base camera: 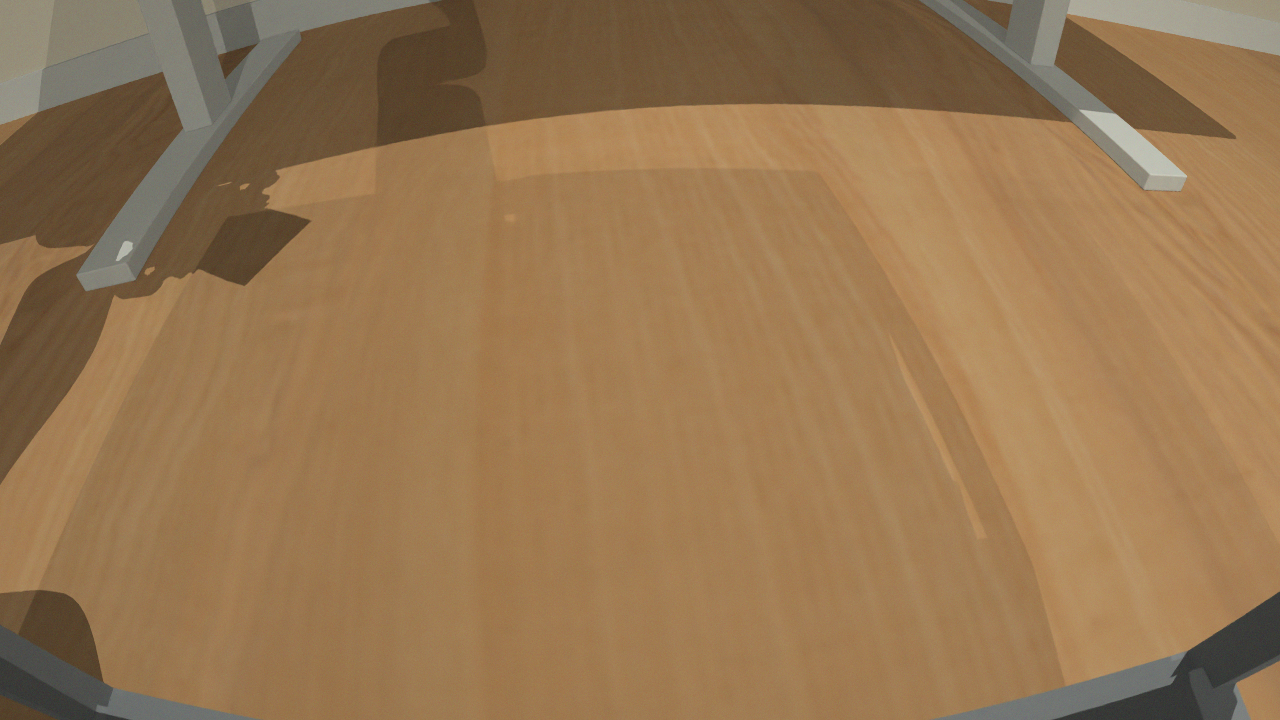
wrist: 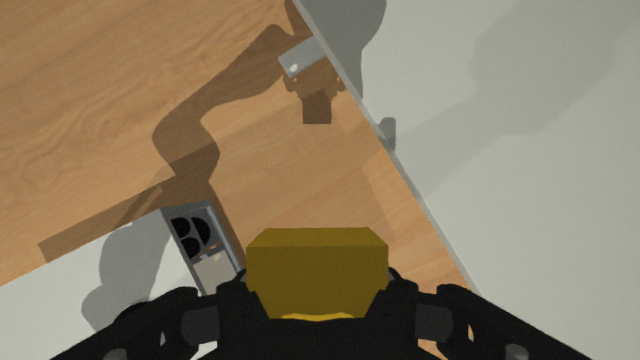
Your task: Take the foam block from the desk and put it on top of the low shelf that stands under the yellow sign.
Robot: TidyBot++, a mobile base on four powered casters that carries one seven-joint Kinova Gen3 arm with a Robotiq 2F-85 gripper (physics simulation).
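Places are measured from the arm's base along level axes (x ahead, y left, z up), in metres.
Pixels of known places: gripper, fingertip midpoint: (wrist: 317, 275).
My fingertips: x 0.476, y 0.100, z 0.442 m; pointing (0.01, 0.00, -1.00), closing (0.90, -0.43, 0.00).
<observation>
Behind a point stands the place of what it marks.
The yellow foam block (wrist: 317, 270) {y 0.116, x 0.483, z 0.487 m} is held between the black fingers of my gripper (wrist: 317, 275) {y 0.100, x 0.476, z 0.442 m} at the bottom middle of the wrist view. My gripper is shut on it and holds it up over the wooden floor, beside the desk. The pale desk top (wrist: 530, 200) {y 0.034, x 0.690, z 0.323 m} fills the right side of the wrist view, its edge running diagonally. The low shelf and the yellow sign do not show in either view.
Desk feet (base camera: 1118, 143) (base camera: 170, 197) {y 0.542, x 0.702, z -0.376 m} stand left and right in the base view; one foot (wrist: 301, 56) shows by the desk edge. A grey box (wrist: 218, 227) with black round shapes and a pale surface (wrist: 55, 310) are at lower left in the wrist view.
</observation>
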